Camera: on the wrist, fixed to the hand. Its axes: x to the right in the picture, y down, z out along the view.
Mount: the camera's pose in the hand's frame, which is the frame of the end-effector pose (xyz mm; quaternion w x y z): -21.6 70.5 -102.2 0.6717 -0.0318 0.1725 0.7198
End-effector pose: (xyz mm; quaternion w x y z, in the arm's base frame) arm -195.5 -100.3 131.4 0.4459 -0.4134 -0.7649 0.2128
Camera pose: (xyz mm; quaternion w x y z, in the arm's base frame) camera -71.0 -82.4 123.8 0.2651 -0.8791 -0.1461 0.3682
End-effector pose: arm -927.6 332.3 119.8 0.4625 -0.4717 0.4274 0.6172
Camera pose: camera -974.4 215.6 128.0 0.2223 0.1304 -0.6867 -0.6797
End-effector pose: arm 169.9 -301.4 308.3 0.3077 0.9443 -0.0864 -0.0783
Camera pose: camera 161.3 -294.9 433.9 0.3080 0.5758 -0.6822 0.3290
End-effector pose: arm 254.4 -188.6 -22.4 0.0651 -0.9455 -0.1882 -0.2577
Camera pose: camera 217.4 -283.0 52.5 0.2316 -0.7281 0.5736 -0.2953
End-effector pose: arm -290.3 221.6 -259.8 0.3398 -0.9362 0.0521 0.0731
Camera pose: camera -311.6 103.0 -222.9 0.1369 -0.6147 0.7651 0.1338
